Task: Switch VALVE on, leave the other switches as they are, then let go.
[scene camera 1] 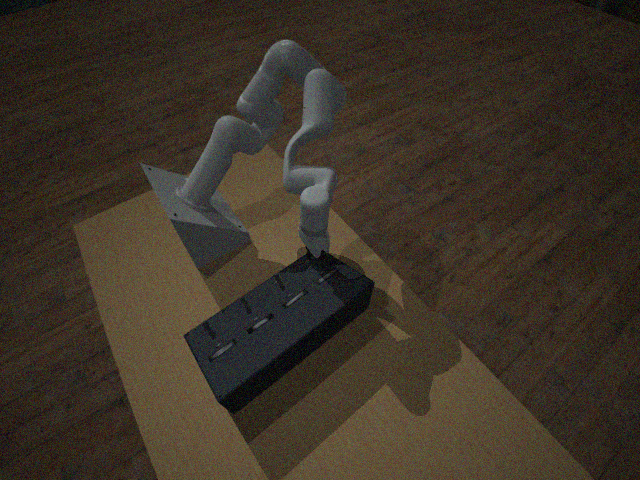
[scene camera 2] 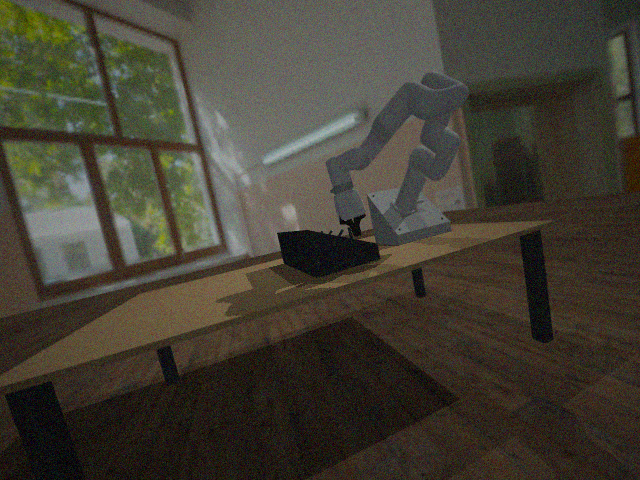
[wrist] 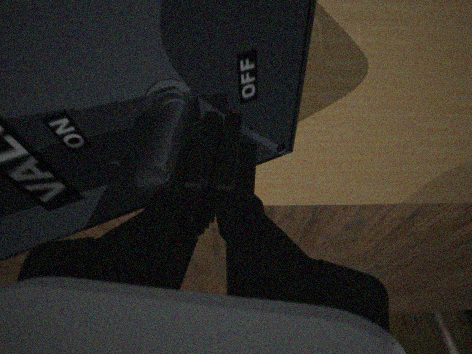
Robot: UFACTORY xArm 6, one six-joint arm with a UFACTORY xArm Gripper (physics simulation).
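Places are measured from the arm's base along level axes (x ahead, y left, z up), in centimetres.
Where they show: gripper, between the fingertips: (scene camera 1: 312, 256) (scene camera 2: 357, 235) (wrist: 225, 137); arm's base, origin of its link: (scene camera 1: 193, 199) (scene camera 2: 403, 205).
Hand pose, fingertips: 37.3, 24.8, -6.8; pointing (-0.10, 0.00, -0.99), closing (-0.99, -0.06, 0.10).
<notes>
Each offset is from my fingertips to the top centre of the thing, as dx, dy, dz. "spot": to the spot under its first point. Level surfaces: height alone.
The VALVE switch shows in the wrist view as a dark lever @(spot: +2.3, -1.7, +2.0) (wrist: 162, 137) on a round collar, between the ON label @(spot: +6.8, -0.6, +0.7) (wrist: 67, 131) and the OFF label @(spot: -1.0, -1.6, -2.6) (wrist: 247, 77). The VALVE label @(spot: +8.9, +1.1, +1.7) (wrist: 32, 172) is partly cut off at the left. My gripper (scene camera 1: 319, 255) (scene camera 2: 354, 233) (wrist: 225, 137) is shut and empty. Its fingertips are low at the panel, close beside the lever on its OFF-label side; whether they touch it is too dark to tell. The lever's exact tilt is unclear. The dark switch box (scene camera 1: 279, 341) (scene camera 2: 330, 255) (wrist: 280, 30) stands on the table.
Several other levers stand in a row on the box, among them a far-end lever @(+6.0, -36.9, +2.8) (scene camera 1: 208, 329), a second lever @(+4.3, -25.1, +2.8) (scene camera 1: 246, 304) and the neighbouring lever @(+2.7, -13.2, +2.8) (scene camera 1: 279, 281). The wooden table @(dz -10.0) (scene camera 1: 118, 310) (scene camera 2: 170, 310) carries the box and the arm's wedge-shaped base (scene camera 1: 206, 253) (scene camera 2: 387, 227).
</notes>
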